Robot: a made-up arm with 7 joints.
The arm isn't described. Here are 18 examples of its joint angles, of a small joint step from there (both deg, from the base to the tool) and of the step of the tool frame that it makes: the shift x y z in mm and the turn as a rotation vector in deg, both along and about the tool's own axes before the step.
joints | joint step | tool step
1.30 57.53 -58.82 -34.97 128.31 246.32 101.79 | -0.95 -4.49 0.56 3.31 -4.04 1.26 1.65 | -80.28 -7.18 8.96 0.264 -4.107 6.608
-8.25 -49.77 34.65 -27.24 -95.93 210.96 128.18 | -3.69 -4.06 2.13 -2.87 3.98 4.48 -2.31 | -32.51 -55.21 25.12 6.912 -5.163 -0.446
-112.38 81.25 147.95 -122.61 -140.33 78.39 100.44 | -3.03 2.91 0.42 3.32 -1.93 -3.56 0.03 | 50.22 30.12 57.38 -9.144 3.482 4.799
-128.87 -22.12 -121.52 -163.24 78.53 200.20 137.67 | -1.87 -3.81 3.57 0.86 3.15 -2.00 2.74 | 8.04 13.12 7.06 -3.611 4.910 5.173
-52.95 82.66 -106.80 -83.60 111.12 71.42 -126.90 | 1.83 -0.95 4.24 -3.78 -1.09 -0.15 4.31 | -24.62 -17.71 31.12 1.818 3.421 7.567
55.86 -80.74 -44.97 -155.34 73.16 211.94 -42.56 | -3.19 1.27 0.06 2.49 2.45 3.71 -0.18 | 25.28 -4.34 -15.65 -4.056 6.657 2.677
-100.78 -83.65 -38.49 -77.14 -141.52 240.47 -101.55 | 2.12 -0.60 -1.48 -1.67 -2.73 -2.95 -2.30 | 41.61 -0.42 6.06 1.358 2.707 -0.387
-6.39 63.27 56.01 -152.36 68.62 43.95 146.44 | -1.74 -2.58 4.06 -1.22 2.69 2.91 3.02 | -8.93 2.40 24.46 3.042 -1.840 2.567
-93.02 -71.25 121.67 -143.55 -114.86 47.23 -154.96 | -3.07 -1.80 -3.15 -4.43 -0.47 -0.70 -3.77 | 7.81 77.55 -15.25 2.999 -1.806 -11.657
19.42 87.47 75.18 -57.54 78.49 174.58 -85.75 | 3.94 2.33 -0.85 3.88 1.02 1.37 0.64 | -33.95 20.80 17.12 -2.595 -0.434 2.291
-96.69 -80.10 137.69 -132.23 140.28 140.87 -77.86 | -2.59 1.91 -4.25 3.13 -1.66 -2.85 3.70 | 57.96 -0.03 -10.14 4.932 3.627 4.694
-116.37 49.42 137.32 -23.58 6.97 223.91 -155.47 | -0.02 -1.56 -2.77 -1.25 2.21 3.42 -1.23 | 24.13 -7.12 -18.07 -0.654 -0.917 -2.111
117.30 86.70 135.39 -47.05 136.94 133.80 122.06 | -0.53 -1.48 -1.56 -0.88 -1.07 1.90 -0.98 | 9.65 -16.14 -5.01 4.221 0.824 -2.587
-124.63 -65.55 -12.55 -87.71 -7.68 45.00 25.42 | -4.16 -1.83 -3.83 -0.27 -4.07 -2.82 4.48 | -15.20 51.88 2.54 -1.530 -0.665 13.851
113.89 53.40 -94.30 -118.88 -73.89 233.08 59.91 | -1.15 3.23 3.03 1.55 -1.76 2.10 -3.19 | 2.62 -22.80 31.45 4.679 -2.193 -7.046
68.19 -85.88 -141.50 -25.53 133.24 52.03 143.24 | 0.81 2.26 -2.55 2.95 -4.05 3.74 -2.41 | -25.64 -0.67 44.96 5.963 4.268 -0.358
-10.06 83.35 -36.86 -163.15 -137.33 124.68 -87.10 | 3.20 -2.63 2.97 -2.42 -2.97 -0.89 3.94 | -2.89 -1.85 -25.80 1.619 -6.102 1.041
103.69 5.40 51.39 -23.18 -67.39 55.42 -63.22 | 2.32 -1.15 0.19 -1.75 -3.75 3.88 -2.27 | 9.12 -17.60 -24.42 -5.871 -0.017 -2.770
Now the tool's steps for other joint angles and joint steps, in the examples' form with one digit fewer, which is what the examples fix.
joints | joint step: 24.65 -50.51 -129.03 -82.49 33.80 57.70 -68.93 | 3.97 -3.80 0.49 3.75 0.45 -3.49 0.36
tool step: 22.3 39.7 15.6 5.74 -1.53 -2.06
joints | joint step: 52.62 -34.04 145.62 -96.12 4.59 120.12 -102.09 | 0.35 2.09 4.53 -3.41 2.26 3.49 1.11
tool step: 49.4 -8.6 4.7 -2.37 4.27 -1.57
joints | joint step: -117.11 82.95 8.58 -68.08 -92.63 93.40 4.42 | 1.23 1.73 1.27 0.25 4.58 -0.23 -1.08
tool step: 13.2 -24.7 -26.4 4.42 1.13 -2.48
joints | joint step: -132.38 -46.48 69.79 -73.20 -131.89 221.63 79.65 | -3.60 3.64 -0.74 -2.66 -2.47 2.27 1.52
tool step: -90.7 1.6 19.2 4.70 -5.23 5.76
